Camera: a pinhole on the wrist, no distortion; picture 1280 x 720 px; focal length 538.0 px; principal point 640.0 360.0 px. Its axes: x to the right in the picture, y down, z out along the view. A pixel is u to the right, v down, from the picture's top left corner.
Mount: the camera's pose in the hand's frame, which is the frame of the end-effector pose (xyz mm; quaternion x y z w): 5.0 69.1 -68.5 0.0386 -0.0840 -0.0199 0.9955
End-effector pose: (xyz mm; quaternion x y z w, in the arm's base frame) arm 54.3 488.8 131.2 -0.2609 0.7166 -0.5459 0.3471
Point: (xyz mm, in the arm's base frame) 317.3 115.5 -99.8
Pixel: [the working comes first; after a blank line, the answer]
In the camera's frame: 245.3 102.9 495.9

906 472
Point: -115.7 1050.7 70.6
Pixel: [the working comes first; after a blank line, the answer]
In the camera's frame: -376.1 96.7 -343.7

behind the camera
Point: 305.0 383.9 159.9
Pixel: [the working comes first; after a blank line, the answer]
In the camera's frame: -27.8 -100.1 341.5

596 202
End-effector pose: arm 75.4 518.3 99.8 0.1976 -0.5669 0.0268 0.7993
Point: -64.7 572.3 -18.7
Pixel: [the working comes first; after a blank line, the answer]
In the camera's frame: -146.4 -10.1 170.2

177 328
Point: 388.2 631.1 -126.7
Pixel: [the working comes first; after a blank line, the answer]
In the camera's frame: -166.8 -142.2 -279.7

behind the camera
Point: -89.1 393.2 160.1
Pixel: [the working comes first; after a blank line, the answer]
In the camera's frame: 65.6 -100.1 277.9

767 166
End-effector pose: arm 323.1 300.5 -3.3 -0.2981 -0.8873 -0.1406 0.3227
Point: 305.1 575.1 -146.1
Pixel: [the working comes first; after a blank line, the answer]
In the camera's frame: 77.0 151.7 286.0

785 645
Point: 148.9 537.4 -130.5
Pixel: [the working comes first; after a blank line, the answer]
In the camera's frame: 179.1 33.6 327.2

934 415
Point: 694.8 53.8 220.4
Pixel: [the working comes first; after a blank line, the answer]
In the camera's frame: -255.4 -56.8 -349.6

behind the camera
